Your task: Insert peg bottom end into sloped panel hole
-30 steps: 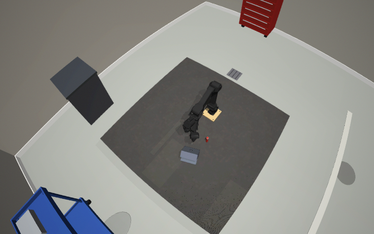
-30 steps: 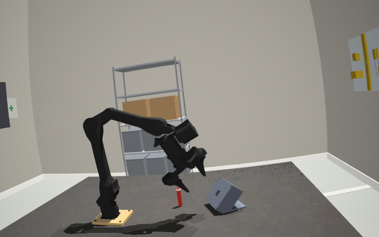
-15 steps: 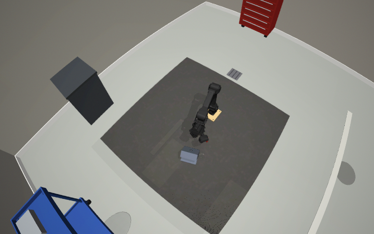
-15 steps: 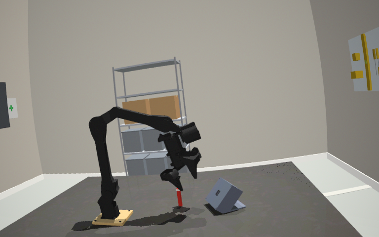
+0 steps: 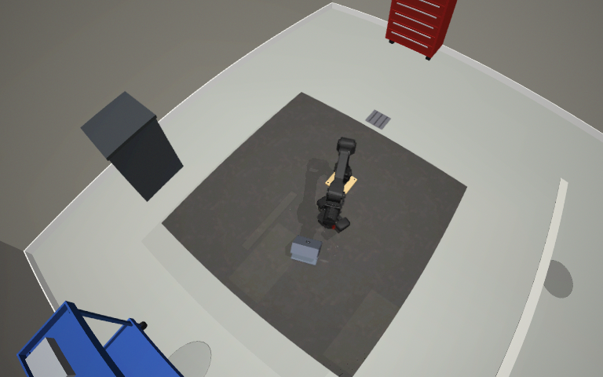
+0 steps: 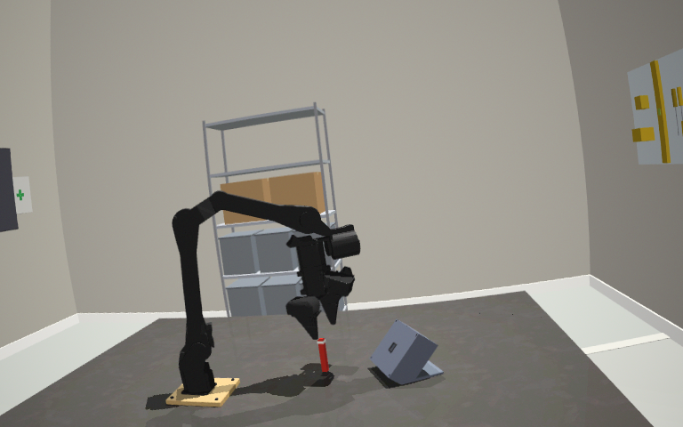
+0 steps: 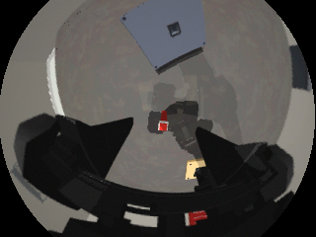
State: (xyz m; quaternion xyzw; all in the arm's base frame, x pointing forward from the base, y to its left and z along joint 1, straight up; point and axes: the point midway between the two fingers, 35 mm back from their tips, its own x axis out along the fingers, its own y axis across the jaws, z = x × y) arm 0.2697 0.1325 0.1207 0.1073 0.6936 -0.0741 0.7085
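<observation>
The red peg is 1 cm behind my gripper tip, 1 cm to the left of it and 4 cm below it. The rest, counted from my gripper tip: grey sloped panel: 17 cm ahead, 2 cm to the right, 5 cm below.
</observation>
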